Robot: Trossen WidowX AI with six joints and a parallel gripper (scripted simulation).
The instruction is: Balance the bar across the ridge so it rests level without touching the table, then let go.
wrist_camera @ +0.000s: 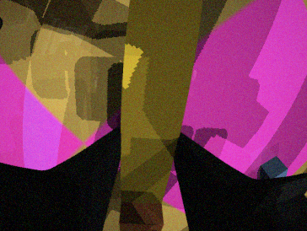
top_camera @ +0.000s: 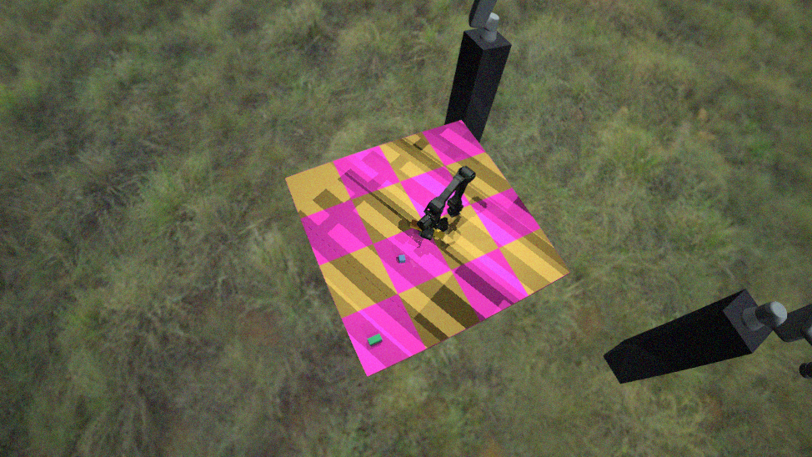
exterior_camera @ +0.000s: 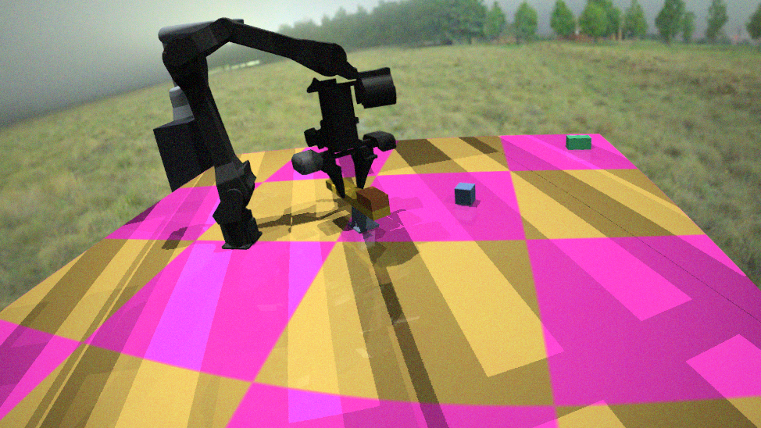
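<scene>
Now: gripper tip 2 cm to the left of the ridge, 2 cm short of it and 1 cm above it. From my gripper tip the other things lie so: small blue cube: 21 cm ahead, 8 cm to the left, 4 cm below; green block: 53 cm ahead, 42 cm to the left, 4 cm below.
</scene>
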